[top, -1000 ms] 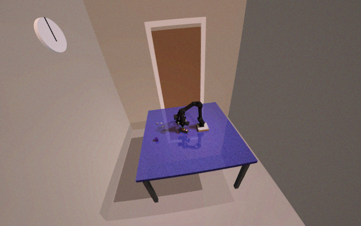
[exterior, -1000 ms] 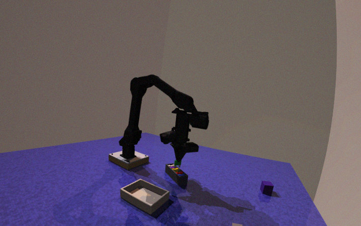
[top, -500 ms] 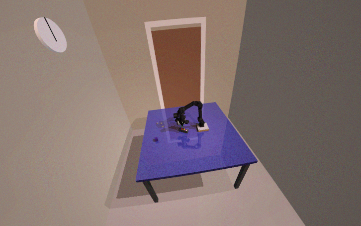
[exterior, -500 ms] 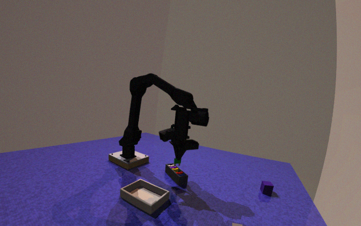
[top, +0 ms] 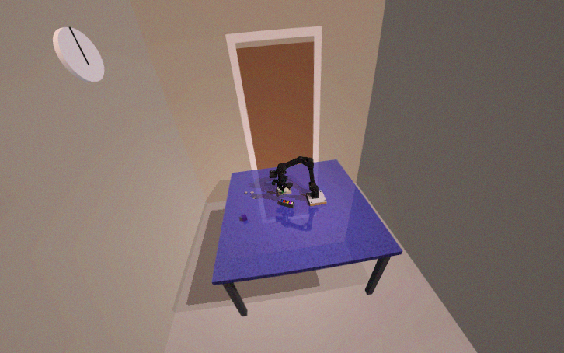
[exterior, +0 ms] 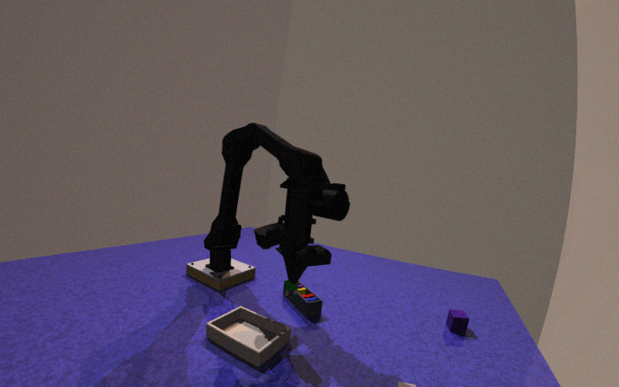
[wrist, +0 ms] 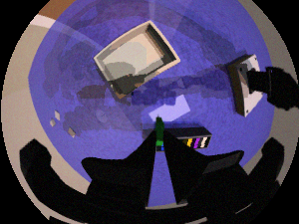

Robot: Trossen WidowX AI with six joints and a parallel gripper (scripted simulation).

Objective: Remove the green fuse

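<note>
Right now my gripper tip is 12 cm to the left of the beige tray, 9 cm above it and 1 cm past it. The rest, counted from my gripper tip: green fuse: 1 cm below.
</note>
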